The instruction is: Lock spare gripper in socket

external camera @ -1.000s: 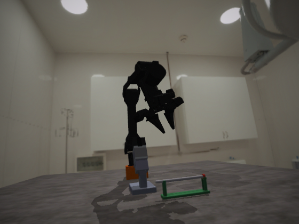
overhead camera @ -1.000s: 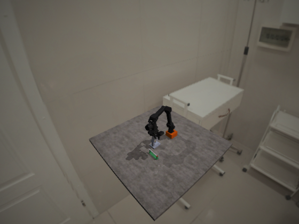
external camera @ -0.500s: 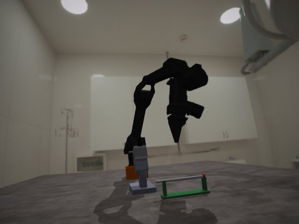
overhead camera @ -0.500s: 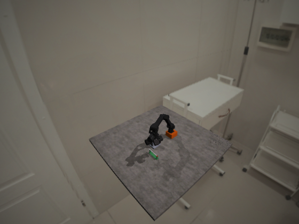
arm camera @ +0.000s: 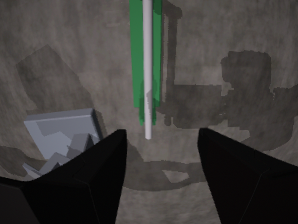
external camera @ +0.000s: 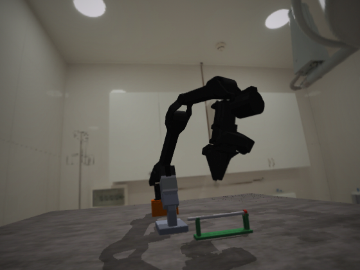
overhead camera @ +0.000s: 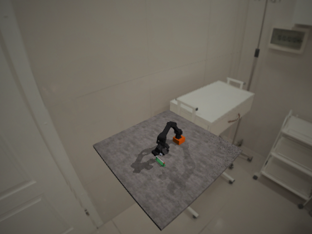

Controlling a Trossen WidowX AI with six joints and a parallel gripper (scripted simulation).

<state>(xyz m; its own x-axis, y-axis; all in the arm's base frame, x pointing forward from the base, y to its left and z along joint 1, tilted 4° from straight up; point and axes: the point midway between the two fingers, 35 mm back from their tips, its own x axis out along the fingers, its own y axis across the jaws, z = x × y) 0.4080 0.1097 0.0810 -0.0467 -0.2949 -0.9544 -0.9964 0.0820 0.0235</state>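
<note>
My gripper tip is now 10 mm past the green rack and 110 mm above it. From my gripper tip the other things lie so: spare gripper: 130 mm behind, 100 mm to the right, 10 mm below; then grey mount: 120 mm behind, 100 mm to the right, 80 mm below.
</note>
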